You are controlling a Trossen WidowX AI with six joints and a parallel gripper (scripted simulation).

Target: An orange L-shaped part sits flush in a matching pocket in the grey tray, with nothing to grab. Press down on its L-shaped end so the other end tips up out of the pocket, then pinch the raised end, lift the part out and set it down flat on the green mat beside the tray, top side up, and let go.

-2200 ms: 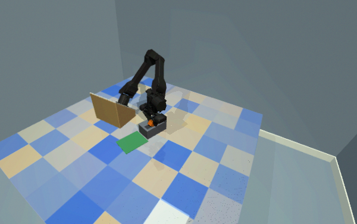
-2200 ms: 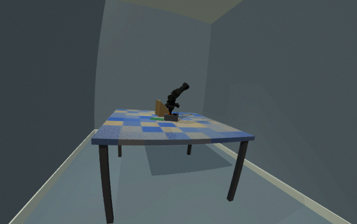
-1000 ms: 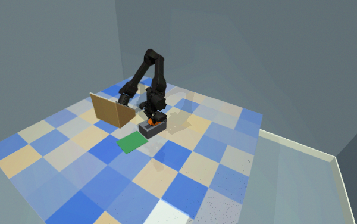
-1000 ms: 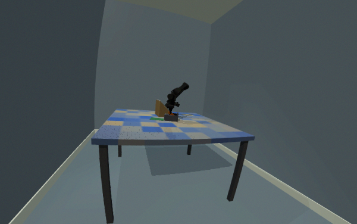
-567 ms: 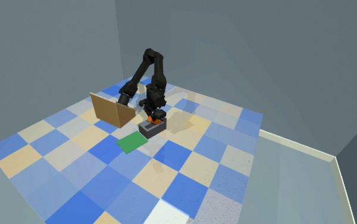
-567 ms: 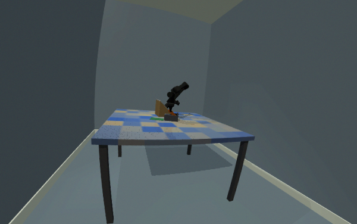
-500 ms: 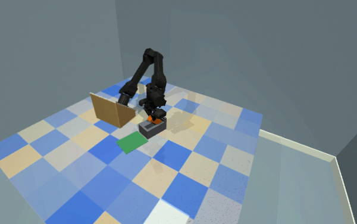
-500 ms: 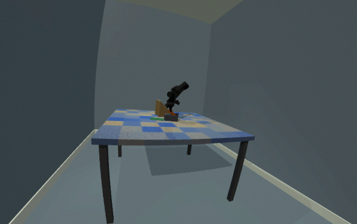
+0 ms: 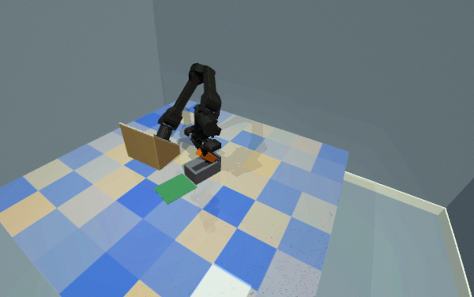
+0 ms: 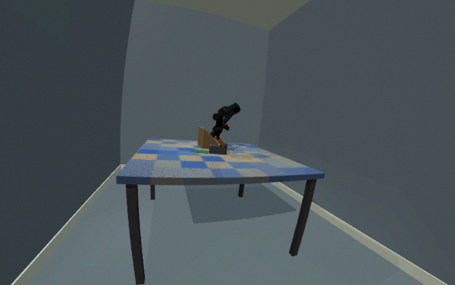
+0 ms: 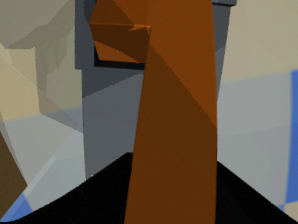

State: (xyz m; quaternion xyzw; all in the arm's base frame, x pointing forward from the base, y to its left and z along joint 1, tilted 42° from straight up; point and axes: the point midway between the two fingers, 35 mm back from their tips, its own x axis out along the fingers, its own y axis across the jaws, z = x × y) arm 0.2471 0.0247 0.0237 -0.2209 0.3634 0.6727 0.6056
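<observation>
The green mat is 140 mm to the right of my gripper tip, 140 mm below it and 40 mm behind it. The rest, counted from my gripper tip: orange L-shaped part: 30 mm to the left, 30 mm below, 10 mm behind.
</observation>
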